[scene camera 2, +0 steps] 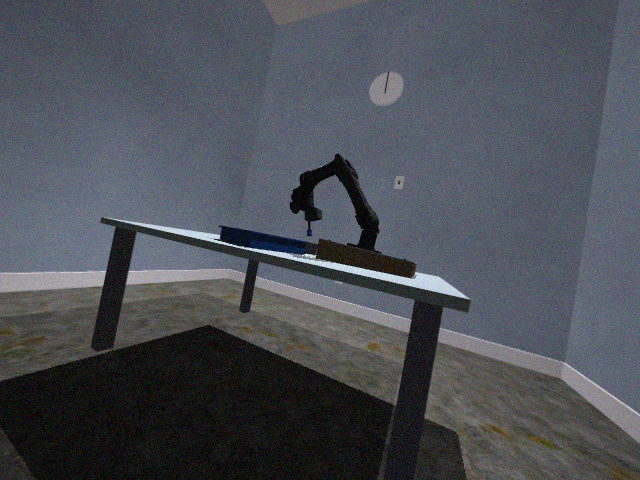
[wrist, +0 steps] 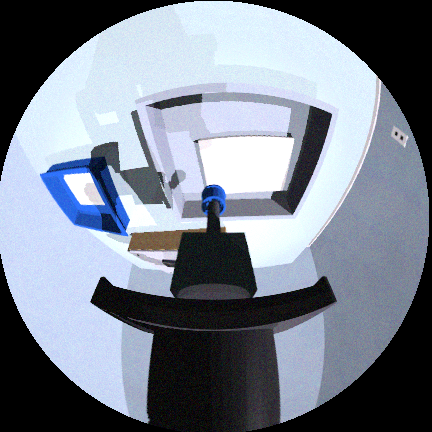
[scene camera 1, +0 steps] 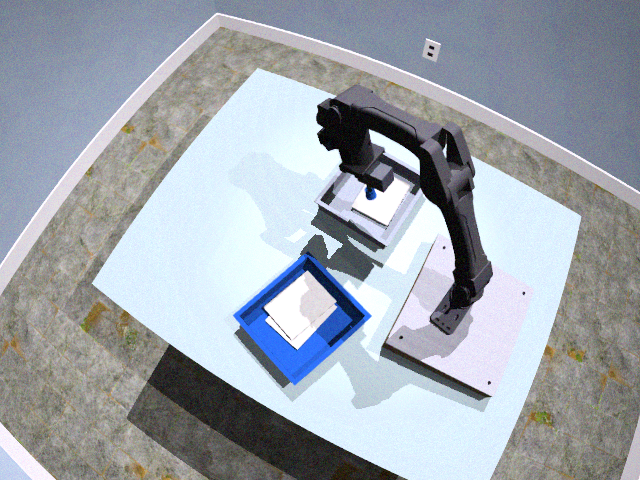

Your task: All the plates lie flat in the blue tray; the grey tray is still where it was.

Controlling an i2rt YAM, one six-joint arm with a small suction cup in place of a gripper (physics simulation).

Note:
My suction cup holds nothing. The cup hangs 9 cm from the middle of a grey tray, above it. Further things: a blue tray.
My suction cup also shows in the wrist view.

